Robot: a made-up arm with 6 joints.
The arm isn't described. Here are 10 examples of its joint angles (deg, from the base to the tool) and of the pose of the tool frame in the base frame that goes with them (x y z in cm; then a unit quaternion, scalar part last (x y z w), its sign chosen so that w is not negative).
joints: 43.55 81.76 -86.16 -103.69 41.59 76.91
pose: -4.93 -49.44 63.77 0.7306 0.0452 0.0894 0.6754
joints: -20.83 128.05 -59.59 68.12 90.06 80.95
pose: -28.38 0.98 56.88 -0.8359 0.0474 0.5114 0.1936
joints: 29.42 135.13 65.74 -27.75 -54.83 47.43
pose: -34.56 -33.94 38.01 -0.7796 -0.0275 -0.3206 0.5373
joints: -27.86 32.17 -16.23 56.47 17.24 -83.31
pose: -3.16 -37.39 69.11 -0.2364 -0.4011 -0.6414 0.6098
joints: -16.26 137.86 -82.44 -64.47 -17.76 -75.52
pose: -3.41 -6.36 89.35 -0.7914 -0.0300 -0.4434 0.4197
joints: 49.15 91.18 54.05 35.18 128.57 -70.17
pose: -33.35 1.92 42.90 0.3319 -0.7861 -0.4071 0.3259
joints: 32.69 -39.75 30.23 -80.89 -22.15 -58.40
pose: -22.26 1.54 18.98 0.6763 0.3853 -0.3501 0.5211
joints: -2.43 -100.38 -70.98 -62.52 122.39 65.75
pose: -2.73 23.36 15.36 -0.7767 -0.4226 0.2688 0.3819
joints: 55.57 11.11 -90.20 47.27 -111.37 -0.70
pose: 2.84 -54.48 49.75 -0.9234 0.2437 0.2853 0.0803
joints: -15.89 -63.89 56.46 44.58 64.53 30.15
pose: -18.73 -30.15 52.63 0.3186 0.2669 -0.2689 0.8689
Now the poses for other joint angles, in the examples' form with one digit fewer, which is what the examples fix.
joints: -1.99 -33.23 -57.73 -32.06 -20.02 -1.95
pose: 19.7 -24.2 13.5 0.179 0.173 0.716 0.653
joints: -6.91 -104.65 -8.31 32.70 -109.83 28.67
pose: -17.3 -23.6 11.9 -0.286 0.142 0.895 0.312
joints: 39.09 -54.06 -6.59 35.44 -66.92 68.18
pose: -31.8 -28.7 29.2 0.177 0.462 0.646 0.581
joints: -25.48 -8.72 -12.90 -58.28 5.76 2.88
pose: 13.0 -35.4 23.4 0.425 0.257 0.508 0.704
